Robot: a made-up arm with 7 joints.
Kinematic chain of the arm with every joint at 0, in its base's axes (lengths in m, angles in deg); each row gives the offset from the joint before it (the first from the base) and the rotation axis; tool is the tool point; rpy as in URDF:
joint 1: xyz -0.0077 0.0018 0.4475 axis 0 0.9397 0.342
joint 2: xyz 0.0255 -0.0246 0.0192 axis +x
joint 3: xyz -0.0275 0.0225 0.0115 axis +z
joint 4: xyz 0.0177 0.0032 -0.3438 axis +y
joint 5: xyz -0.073 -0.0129 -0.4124 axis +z
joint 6: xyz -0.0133 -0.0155 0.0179 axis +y
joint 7: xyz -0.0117 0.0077 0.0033 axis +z
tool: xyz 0.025 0.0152 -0.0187 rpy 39.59 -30 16.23
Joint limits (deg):
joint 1: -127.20..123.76
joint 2: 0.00..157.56
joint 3: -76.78..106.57
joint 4: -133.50..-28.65
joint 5: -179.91..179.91
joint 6: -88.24..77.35
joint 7: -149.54..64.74
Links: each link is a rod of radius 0.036 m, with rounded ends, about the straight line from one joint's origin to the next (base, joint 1, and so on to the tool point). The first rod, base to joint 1, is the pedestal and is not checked.
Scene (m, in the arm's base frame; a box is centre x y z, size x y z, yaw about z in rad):
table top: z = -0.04
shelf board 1: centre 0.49 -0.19 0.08 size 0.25 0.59 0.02 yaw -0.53
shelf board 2: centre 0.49 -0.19 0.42 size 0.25 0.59 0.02 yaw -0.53
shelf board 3: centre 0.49 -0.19 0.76 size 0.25 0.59 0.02 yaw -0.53
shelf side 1: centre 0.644 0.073 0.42 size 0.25 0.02 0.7 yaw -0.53
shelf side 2: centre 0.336 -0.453 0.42 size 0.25 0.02 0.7 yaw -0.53
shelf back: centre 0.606 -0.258 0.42 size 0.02 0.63 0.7 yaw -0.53
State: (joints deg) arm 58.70 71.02 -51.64 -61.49 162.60 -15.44 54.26
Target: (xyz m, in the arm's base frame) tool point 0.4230 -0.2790 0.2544
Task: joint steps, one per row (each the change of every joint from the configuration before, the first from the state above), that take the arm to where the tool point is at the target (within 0.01 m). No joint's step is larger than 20 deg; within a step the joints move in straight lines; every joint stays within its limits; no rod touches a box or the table.
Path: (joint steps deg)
1: -16.80 5.18 -1.93 1.64 0.19 4.82 -1.70
2: -16.80 5.17 -1.93 1.64 0.20 4.83 -1.70
3: -16.80 5.18 -1.93 1.64 0.19 4.82 -1.70
4: -16.80 5.17 -1.93 1.64 0.20 4.83 -1.70
5: -16.79 5.18 -1.92 1.64 0.19 4.82 -1.70
6: -1.82 -11.83 -2.30 -16.04 1.04 -12.39 3.79
7: -1.82 -11.82 -2.29 -16.04 1.04 -12.40 3.80
8: -1.82 -11.83 -2.29 -16.05 1.05 -12.40 3.80
9: -1.82 -11.83 -2.29 -16.04 1.04 -12.40 3.79
10: -1.82 -11.82 -2.29 -16.04 1.04 -12.40 3.80
11: 2.49 -13.87 18.94 19.64 -2.42 18.48 -3.71
12: 2.48 -13.88 18.94 19.64 -2.41 18.48 -3.72

